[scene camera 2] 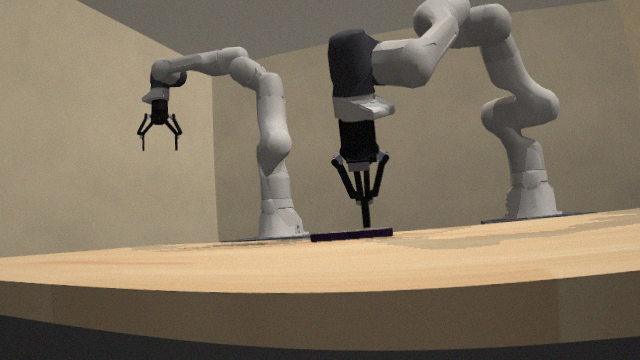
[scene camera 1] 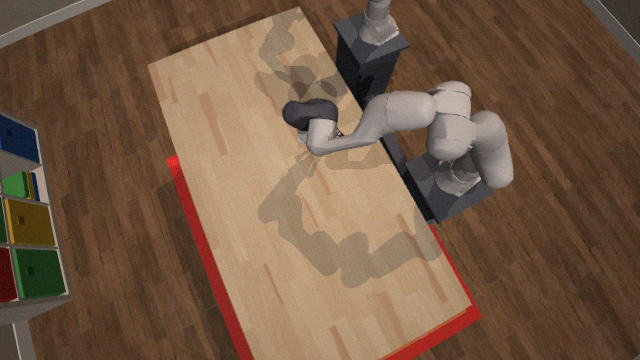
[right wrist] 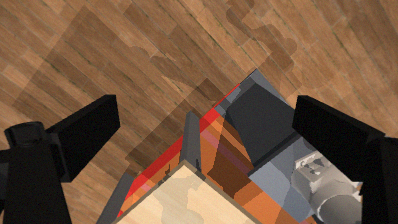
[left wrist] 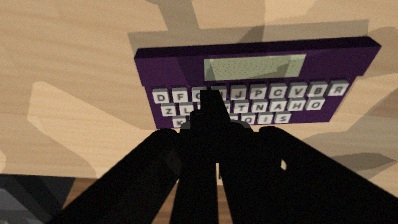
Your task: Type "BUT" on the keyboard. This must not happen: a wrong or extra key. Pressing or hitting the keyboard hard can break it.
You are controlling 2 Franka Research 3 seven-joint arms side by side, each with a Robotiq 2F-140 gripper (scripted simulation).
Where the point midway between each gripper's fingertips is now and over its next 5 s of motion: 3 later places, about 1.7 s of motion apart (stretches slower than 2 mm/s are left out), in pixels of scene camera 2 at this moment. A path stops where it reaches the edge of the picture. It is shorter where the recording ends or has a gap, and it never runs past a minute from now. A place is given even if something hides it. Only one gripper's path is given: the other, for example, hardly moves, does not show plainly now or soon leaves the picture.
The left gripper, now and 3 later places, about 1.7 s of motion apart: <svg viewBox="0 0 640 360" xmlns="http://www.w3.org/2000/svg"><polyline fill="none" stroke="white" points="366,225 329,228 323,196 326,226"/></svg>
